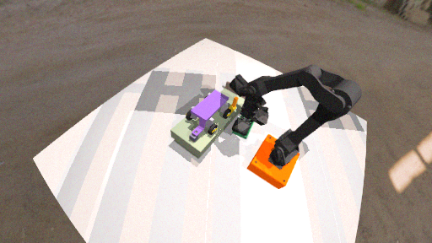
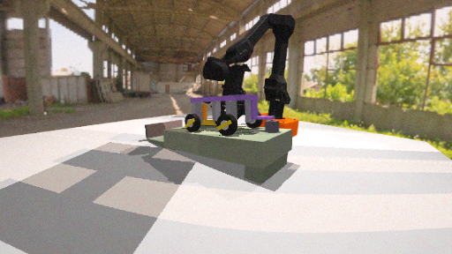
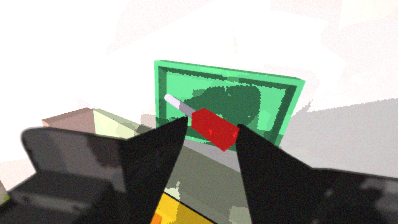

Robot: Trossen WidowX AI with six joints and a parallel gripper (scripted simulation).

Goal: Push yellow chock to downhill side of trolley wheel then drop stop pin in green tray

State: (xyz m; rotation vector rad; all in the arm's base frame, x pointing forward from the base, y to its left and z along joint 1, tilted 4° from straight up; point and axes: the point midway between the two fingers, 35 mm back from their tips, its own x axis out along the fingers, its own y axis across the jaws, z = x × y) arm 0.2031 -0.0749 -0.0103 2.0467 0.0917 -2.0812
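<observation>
The red-headed stop pin is 2 cm to the right of my gripper tip and 1 cm below it. From my gripper tip the other things lie so: purple trolley 12 cm ahead, 11 cm to the left, 7 cm above; then grey-green ramp 12 cm ahead, 11 cm to the left, 1 cm above; then yellow chock 8 cm ahead, 4 cm above.
</observation>
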